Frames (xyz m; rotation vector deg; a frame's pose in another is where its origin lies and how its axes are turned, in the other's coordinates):
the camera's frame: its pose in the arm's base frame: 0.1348 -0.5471 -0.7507 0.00 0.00 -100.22
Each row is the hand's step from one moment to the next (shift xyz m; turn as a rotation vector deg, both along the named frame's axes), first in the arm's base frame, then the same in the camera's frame.
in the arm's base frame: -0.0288 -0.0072 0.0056 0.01 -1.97 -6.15
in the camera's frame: 0.0122 -0.0271 0.0056 1.94 0.36 -6.15
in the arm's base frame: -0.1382 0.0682 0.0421 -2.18 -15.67 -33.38
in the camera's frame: -0.0426 -0.1481 0.0421 15.81 0.63 -33.38
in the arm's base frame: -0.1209 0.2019 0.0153 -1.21 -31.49 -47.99
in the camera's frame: -0.1772 -0.1548 0.0153 31.21 4.40 -47.99
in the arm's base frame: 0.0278 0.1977 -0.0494 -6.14 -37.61 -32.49
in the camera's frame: -0.1995 -0.0077 -0.0494 38.10 0.63 -32.49
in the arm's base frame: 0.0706 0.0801 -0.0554 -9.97 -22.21 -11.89
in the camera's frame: -0.0914 0.0553 -0.0554 23.63 -5.87 -11.89
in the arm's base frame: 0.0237 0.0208 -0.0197 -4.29 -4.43 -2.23
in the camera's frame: -0.0247 0.0196 -0.0197 5.12 -3.44 -2.23
